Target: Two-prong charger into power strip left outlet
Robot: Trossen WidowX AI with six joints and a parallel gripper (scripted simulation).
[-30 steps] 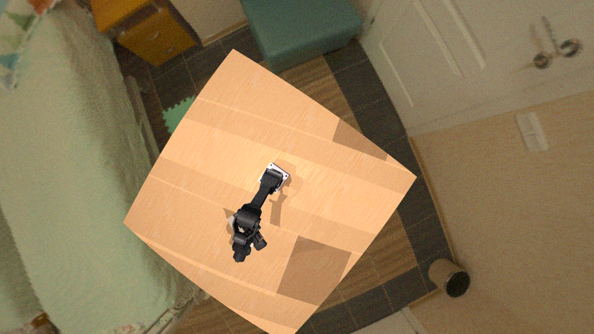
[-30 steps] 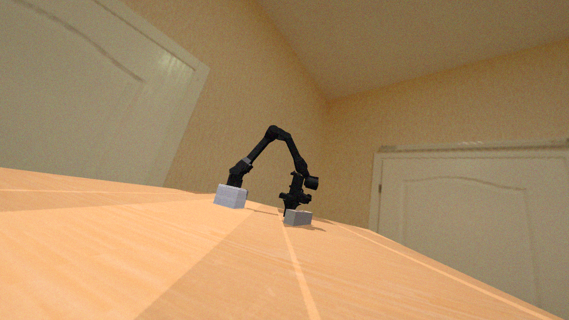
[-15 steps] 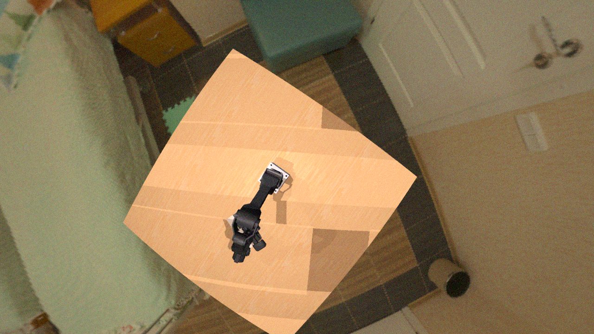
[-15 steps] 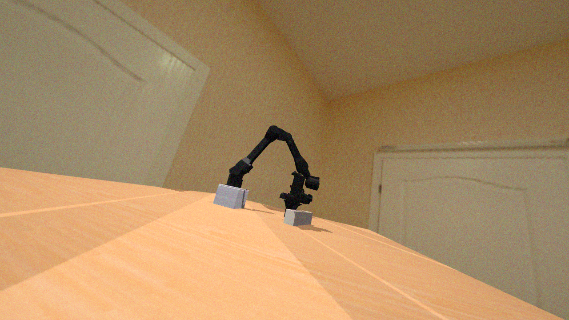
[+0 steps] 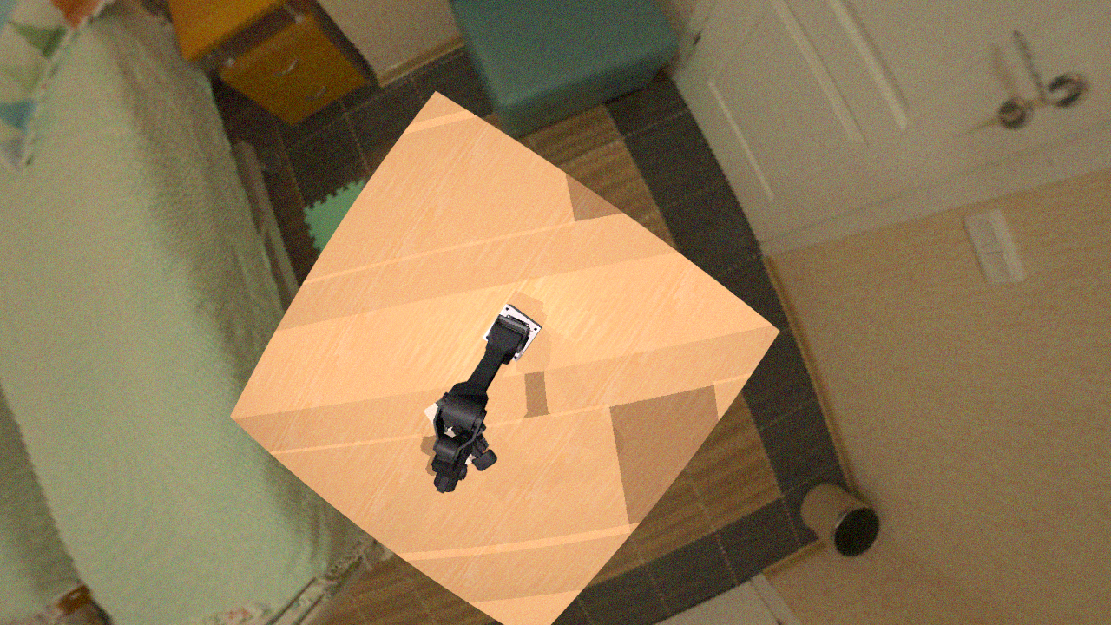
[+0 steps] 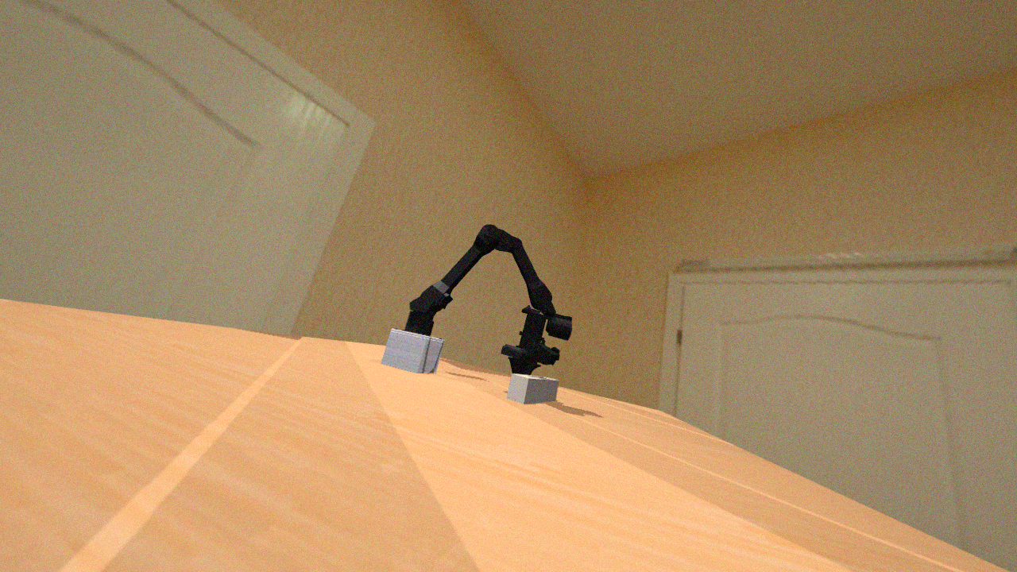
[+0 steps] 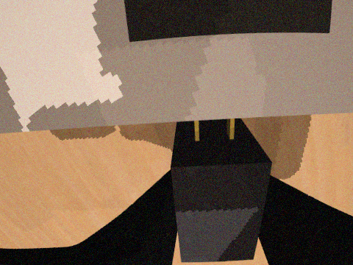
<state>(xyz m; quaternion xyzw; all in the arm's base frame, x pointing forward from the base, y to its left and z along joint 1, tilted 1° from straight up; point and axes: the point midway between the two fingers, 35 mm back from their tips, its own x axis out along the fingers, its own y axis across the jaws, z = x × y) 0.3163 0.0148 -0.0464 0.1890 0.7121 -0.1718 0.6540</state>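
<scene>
The black two-prong charger lies 10 mm to the right of my gripper tip, 10 mm ahead of it and 10 mm above it.
</scene>
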